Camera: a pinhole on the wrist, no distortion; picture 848 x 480 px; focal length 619.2 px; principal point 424.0 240.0 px. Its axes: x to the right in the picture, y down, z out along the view. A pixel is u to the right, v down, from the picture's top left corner.
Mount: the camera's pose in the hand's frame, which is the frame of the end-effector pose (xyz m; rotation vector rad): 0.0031 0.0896 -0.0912 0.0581 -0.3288 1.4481
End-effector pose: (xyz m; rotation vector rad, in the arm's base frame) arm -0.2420 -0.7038 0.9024 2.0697 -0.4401 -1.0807
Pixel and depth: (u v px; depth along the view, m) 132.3 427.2 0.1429
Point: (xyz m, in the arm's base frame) -0.3010 -0.6688 0.9317
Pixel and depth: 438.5 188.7 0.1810
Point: -0.3180 -0.7660 0.9166
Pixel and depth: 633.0 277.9 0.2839
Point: -0.4348 -0.8390 0.9489
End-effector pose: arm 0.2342 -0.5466 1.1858 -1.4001 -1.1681 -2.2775
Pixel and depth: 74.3 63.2 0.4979
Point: 0.2631 -0.0903 1.1215
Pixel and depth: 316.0 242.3 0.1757
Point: 0.3061 -0.5161 1.1838
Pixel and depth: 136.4 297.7 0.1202
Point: 0.2621 -0.5543 1.1630
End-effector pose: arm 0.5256 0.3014 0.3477 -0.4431 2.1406 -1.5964
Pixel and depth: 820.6 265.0 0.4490
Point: 0.7995 0.0783 0.0074
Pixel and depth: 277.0 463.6 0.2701
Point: 0.7219 0.2576 0.3593
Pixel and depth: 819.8 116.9 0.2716
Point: 0.6225 0.1632 0.1130
